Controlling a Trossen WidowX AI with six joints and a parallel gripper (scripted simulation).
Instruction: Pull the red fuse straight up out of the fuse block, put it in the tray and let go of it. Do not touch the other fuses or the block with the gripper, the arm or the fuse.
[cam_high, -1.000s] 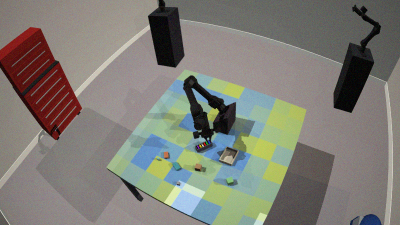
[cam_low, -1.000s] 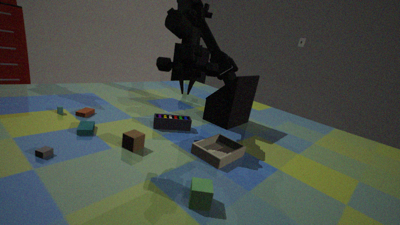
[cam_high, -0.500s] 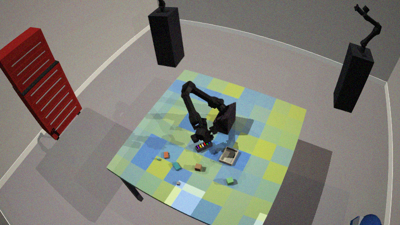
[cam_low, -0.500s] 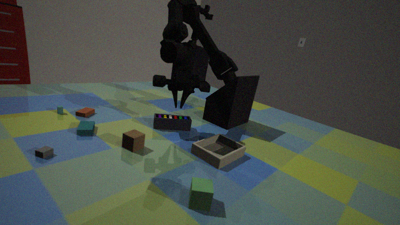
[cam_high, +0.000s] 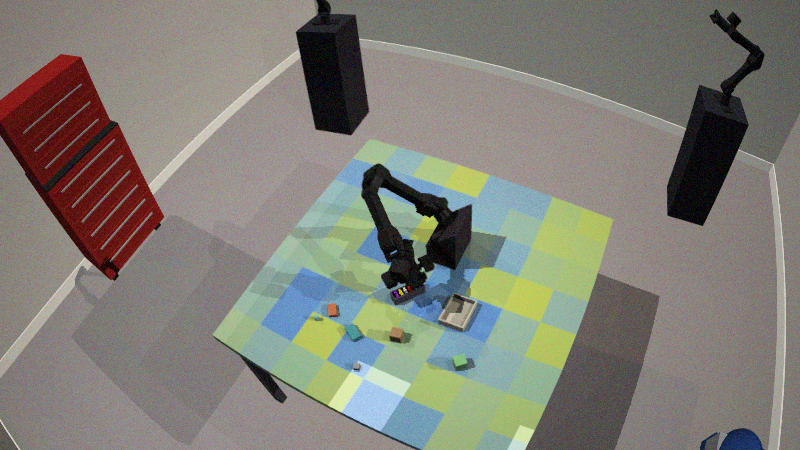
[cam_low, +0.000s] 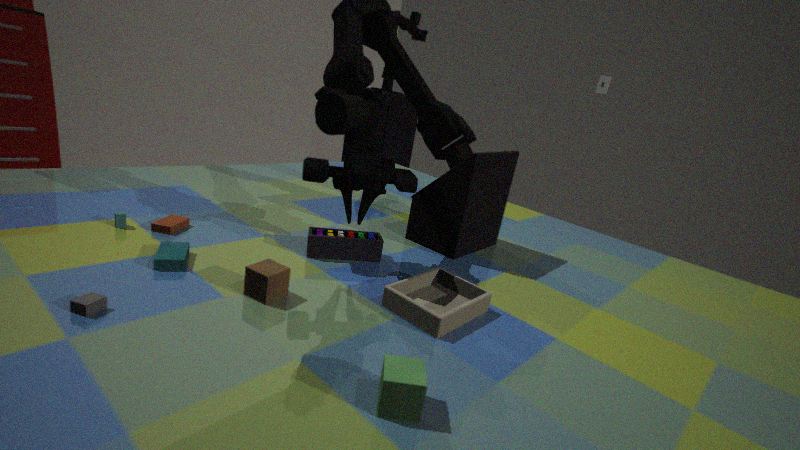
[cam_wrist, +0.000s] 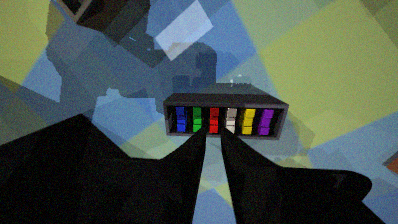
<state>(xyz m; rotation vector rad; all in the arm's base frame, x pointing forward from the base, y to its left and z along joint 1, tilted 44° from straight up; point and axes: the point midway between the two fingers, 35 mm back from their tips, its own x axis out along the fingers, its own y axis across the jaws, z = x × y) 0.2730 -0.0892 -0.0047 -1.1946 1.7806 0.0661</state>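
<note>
My gripper tip is 40 mm above the red fuse. Also, from my gripper tip: tray 30 mm ahead, 200 mm to the left, 60 mm below.
</note>
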